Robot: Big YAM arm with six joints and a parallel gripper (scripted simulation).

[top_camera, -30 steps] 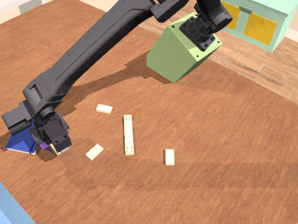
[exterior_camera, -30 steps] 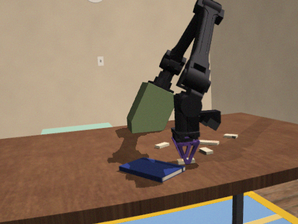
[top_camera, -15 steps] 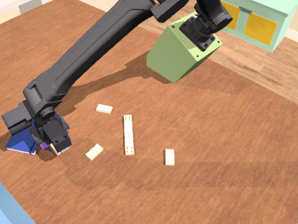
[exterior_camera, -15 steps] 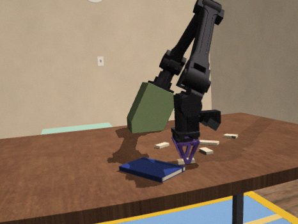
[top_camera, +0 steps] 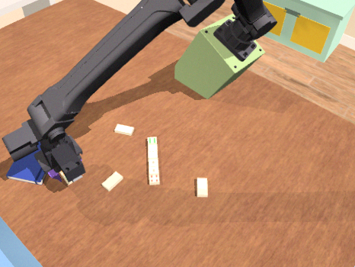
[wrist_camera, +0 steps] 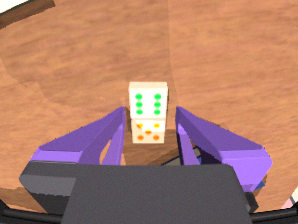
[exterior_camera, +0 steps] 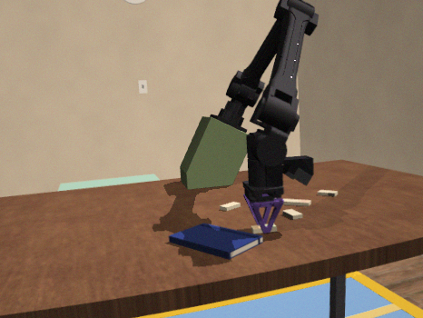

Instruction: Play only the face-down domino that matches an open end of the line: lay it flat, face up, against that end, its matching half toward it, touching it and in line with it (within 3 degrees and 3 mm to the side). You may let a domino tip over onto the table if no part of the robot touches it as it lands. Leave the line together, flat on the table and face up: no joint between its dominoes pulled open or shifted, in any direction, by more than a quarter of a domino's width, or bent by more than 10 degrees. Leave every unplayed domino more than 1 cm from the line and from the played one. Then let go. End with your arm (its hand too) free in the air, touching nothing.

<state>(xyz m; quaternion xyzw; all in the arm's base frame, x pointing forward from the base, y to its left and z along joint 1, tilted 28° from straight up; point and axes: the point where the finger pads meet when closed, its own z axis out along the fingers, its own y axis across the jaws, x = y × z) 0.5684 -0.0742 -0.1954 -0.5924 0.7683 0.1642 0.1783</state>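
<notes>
Now: hand 10 mm short of the book and 120 mm to the left of it.
</notes>
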